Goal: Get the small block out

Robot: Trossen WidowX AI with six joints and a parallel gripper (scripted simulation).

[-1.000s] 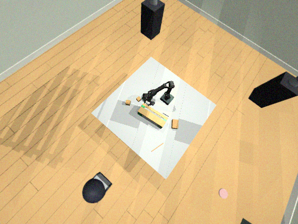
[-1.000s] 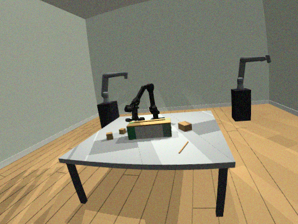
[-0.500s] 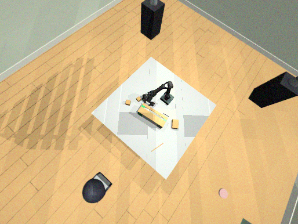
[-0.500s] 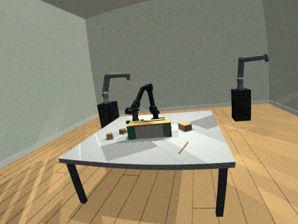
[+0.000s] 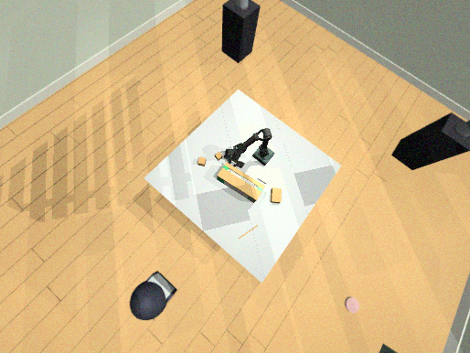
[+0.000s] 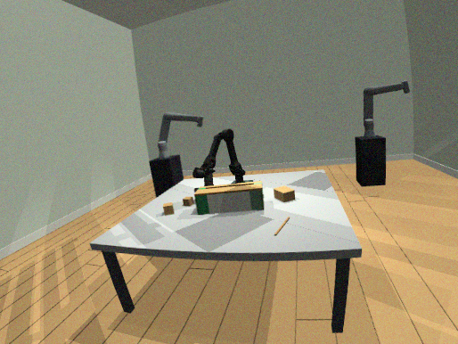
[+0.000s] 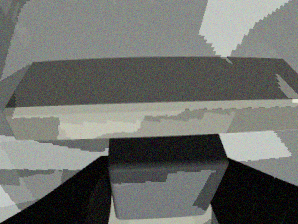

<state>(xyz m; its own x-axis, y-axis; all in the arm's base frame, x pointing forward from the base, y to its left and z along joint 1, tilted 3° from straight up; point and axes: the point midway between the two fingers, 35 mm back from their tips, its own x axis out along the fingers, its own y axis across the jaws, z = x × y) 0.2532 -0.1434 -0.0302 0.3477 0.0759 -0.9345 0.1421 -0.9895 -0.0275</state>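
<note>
Now: the small box 15 cm to the right of my gripper tip, 2 cm above it and 1 cm ahead of it. Also, from my gripper tip: tan block: 47 cm to the left, 5 cm behind, 2 cm above; grey t-shaped piece: 1 cm behind, 1 cm above; clear-fronted box: 16 cm to the left, 5 cm above, 4 cm ahead.
</note>
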